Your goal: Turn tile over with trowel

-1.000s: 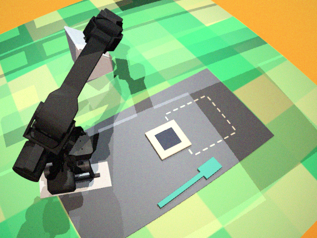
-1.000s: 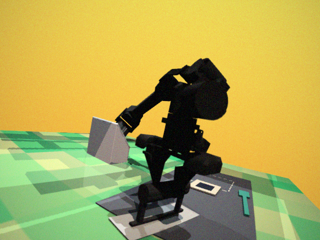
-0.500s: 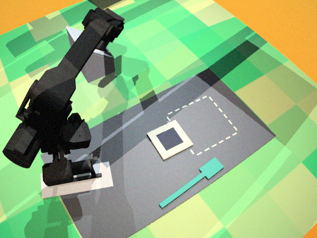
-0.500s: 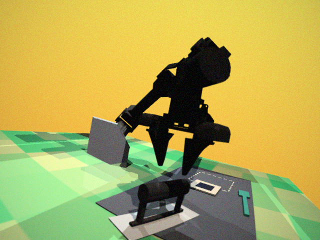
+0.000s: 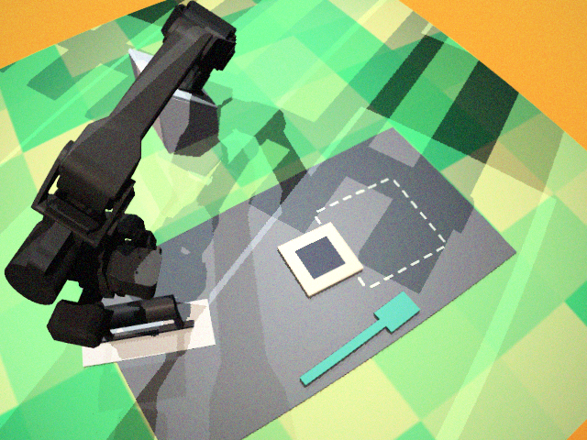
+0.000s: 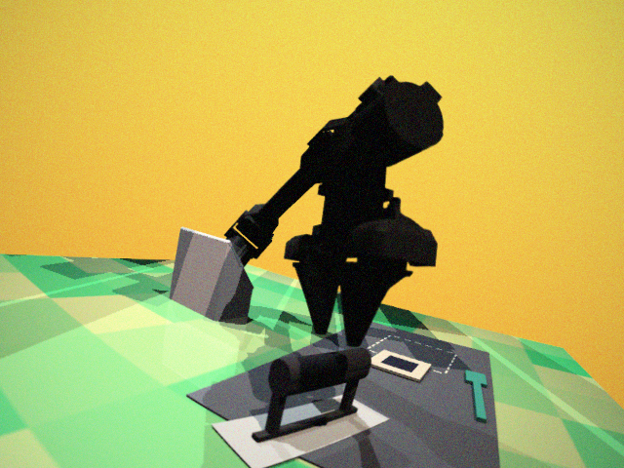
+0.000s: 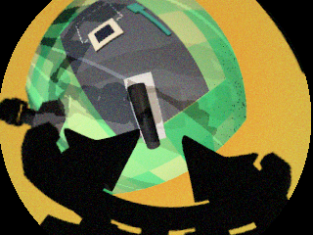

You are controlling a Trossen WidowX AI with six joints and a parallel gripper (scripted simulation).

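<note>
My gripper tip is 28 cm to the right of the grey mat, 13 cm above it and 3 cm short of it. Round my gripper tip: cream tile: 32 cm to the left, 11 cm below, 3 cm ahead; then teal trowel: 30 cm to the left, 17 cm ahead, 11 cm below.
</note>
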